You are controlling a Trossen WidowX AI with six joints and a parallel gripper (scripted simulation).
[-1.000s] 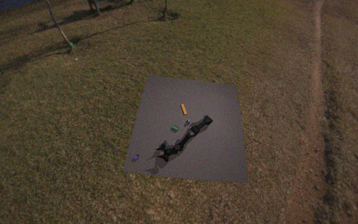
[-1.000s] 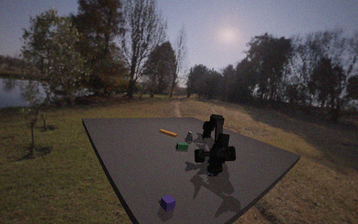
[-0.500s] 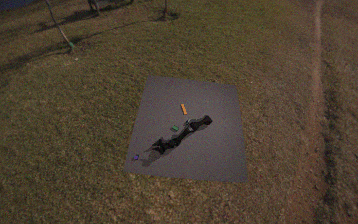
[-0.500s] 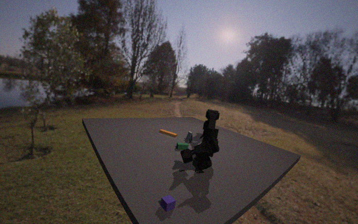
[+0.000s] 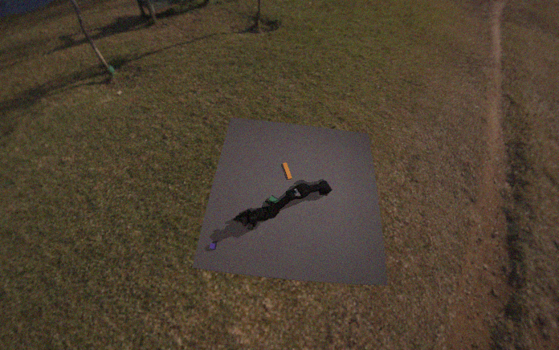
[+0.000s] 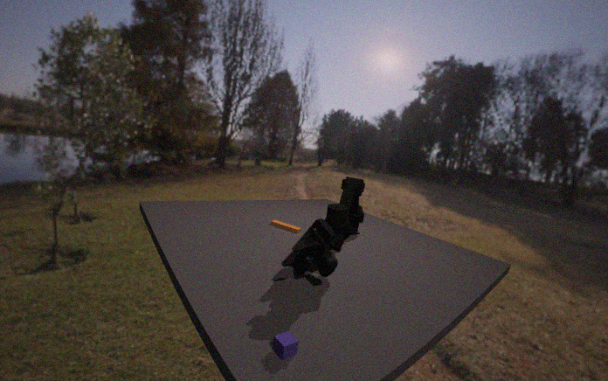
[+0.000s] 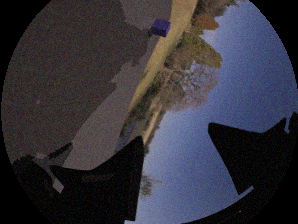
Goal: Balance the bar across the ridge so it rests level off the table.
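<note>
Right now the orange bar is 33 cm behind my gripper tip, 45 cm to the right of it and 9 cm below it. The rest, counted from my gripper tip: green block (25 cm behind, 19 cm to the right, 8 cm below); purple cube (12 cm ahead, 18 cm to the left, 8 cm below).
</note>
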